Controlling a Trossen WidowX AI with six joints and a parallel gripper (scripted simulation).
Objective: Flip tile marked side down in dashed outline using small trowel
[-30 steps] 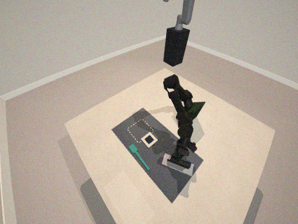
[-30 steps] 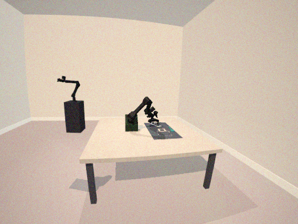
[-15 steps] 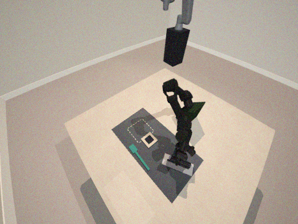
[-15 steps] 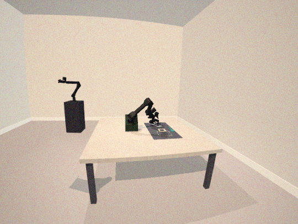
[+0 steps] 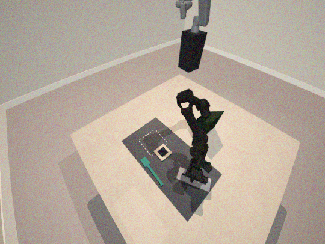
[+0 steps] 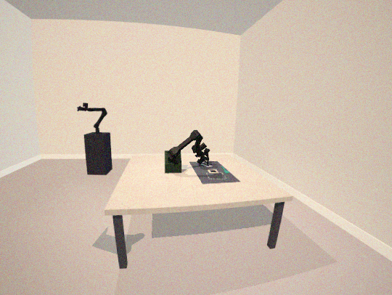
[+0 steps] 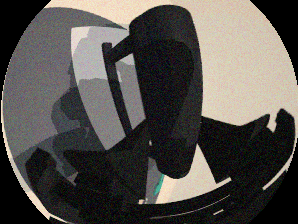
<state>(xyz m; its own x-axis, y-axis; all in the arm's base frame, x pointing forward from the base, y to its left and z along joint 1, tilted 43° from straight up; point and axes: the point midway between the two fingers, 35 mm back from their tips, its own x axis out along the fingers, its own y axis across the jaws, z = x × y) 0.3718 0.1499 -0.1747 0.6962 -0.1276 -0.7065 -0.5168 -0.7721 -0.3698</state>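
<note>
Now: the mat 10 mm ahead of my gripper tip, 200 mm to the right of it and 70 mm below it. From my gripper tip the other things lie so: cream tile: 10 mm ahead, 250 mm to the right, 50 mm below; teal trowel: 150 mm ahead, 210 mm to the right, 50 mm below.
</note>
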